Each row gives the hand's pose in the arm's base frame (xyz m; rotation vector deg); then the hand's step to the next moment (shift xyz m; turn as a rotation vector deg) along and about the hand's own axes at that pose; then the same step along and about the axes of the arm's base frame.
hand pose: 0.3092 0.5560 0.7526 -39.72 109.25 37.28
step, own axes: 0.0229 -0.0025 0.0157 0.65 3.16 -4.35
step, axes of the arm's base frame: 0.0028 0.0049 -0.0273 -5.10 -0.94 1.55
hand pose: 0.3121 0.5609 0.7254 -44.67 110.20 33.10
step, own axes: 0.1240 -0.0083 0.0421 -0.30 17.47 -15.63
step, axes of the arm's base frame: -0.0121 -0.0117 -0.1301 -21.85 1.53 8.35
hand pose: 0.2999 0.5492 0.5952 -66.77 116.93 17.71
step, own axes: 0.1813 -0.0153 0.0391 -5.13 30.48 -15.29
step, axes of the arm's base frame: -0.0231 -0.1029 -0.1534 -30.87 12.01 9.59
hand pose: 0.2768 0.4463 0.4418 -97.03 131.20 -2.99
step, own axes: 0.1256 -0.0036 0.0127 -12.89 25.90 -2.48
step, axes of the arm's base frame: -0.0268 -0.1174 -0.0379 -21.30 19.74 -0.10
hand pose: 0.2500 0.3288 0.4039 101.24 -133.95 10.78
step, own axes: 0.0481 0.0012 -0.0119 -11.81 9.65 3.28
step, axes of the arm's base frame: -0.0128 -0.0420 0.0230 -6.46 12.97 -5.79
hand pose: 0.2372 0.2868 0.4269 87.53 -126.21 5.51
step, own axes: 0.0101 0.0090 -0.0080 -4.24 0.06 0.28
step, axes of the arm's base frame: -0.0084 -0.0029 0.0130 1.05 3.63 -1.95
